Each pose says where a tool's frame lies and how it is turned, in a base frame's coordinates. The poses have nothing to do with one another.
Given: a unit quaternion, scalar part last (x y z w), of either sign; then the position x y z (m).
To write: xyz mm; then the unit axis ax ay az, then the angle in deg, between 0 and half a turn. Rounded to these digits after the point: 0 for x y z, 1 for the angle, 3 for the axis.
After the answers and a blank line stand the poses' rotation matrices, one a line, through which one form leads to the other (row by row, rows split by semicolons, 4 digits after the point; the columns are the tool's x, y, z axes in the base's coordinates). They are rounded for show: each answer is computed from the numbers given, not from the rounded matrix.
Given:
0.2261 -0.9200 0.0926 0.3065 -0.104 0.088 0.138
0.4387 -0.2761 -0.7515 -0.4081 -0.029 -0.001 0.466
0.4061 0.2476 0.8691 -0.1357 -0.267 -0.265 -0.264
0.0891 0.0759 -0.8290 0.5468 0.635 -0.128 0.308
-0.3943 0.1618 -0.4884 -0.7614 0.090 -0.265 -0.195
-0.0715 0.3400 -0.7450 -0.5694 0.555 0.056 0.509
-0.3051 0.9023 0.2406 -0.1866 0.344 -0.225 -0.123
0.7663 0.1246 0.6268 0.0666 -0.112 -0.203 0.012
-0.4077 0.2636 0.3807 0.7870 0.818 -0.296 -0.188
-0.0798 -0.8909 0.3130 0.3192 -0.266 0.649 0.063
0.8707 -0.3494 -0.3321 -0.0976 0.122 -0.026 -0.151
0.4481 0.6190 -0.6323 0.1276 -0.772 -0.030 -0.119
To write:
-104 88 138 0.238 -0.966 0.097 144.3
-29 -1 466 -0.481 0.302 0.823 131.8
-267 -265 -264 -0.410 -0.250 -0.877 164.4
635 -128 308 0.106 0.091 -0.990 113.7
90 -265 -195 0.608 -0.250 0.753 80.8
555 56 509 0.087 -0.414 0.906 110.6
344 -225 -123 0.311 -0.918 -0.245 158.5
-112 -203 12 0.768 0.125 0.628 172.4
818 -296 -188 -0.661 0.427 0.617 76.2
-266 649 63 -0.084 -0.940 0.330 142.8
122 -26 -151 -0.875 0.351 0.334 168.8
-772 -30 -119 0.452 0.624 -0.637 165.3

-0.7099 -0.4728 -0.5221; -0.3592 0.8806 -0.3090; 0.6058 -0.0318 -0.7950
-0.2820 -0.8556 -0.4340; 0.3711 -0.5144 0.7731; -0.8847 0.0569 0.4626
-0.6333 0.4370 0.6387; -0.0348 -0.8406 0.5406; 0.7731 0.3202 0.5475
-0.3861 0.9202 -0.0647; -0.8931 -0.3905 -0.2233; -0.2307 -0.0284 0.9726
0.4705 -0.8714 0.1388; 0.6162 0.2119 -0.7585; 0.6316 0.4424 0.6367
-0.3413 -0.8971 -0.2807; 0.7998 -0.1203 -0.5881; 0.4937 -0.4252 0.7586
-0.7442 -0.4608 -0.4836; -0.6404 0.6980 0.3203; 0.1899 0.5481 -0.8146
0.1832 0.1075 0.9772; 0.2744 -0.9601 0.0541; 0.9440 0.2583 -0.2054
0.5712 -0.8142 0.1045; 0.3843 0.3777 0.8424; -0.7253 -0.4410 0.5286
-0.7835 -0.0576 -0.6187; 0.3420 0.7913 -0.5068; 0.5188 -0.6087 -0.6003
0.5353 -0.6733 -0.5101; -0.5436 -0.7368 0.4020; -0.6465 0.0621 -0.7604
-0.5659 0.7161 -0.4087; 0.3934 -0.2011 -0.8971; -0.7246 -0.6684 -0.1679

